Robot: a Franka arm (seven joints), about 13 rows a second.
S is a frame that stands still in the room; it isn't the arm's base.
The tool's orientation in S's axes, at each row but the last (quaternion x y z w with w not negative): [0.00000 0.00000 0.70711 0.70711]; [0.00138 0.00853 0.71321 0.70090]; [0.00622 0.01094 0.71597 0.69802]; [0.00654 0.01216 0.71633 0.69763]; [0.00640 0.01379 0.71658 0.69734]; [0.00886 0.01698 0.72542 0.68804]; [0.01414 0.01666 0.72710 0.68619]
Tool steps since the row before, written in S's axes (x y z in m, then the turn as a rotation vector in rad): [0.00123 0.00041 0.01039 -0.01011 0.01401 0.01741]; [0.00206 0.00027 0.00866 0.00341 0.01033 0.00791]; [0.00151 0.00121 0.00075 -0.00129 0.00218 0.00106]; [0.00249 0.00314 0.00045 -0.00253 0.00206 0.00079]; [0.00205 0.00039 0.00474 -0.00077 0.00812 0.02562]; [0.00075 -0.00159 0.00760 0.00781 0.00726 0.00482]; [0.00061 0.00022 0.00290 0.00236 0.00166 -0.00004]
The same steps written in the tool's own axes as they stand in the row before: [0.00041 -0.00123 0.01039 0.01401 0.01011 0.01741]; [0.00015 -0.00194 0.00869 0.01019 -0.00348 0.00806]; [0.00117 -0.00152 0.00079 0.00221 0.00126 0.00104]; [0.00307 -0.00256 0.00054 0.00212 0.00249 0.00074]; [0.00029 -0.00192 0.00480 0.00788 0.00128 0.02567]; [-0.00171 -0.00038 0.00760 0.00678 -0.00800 0.00519]; [0.00018 -0.00049 0.00292 0.00152 -0.00245 0.00007]
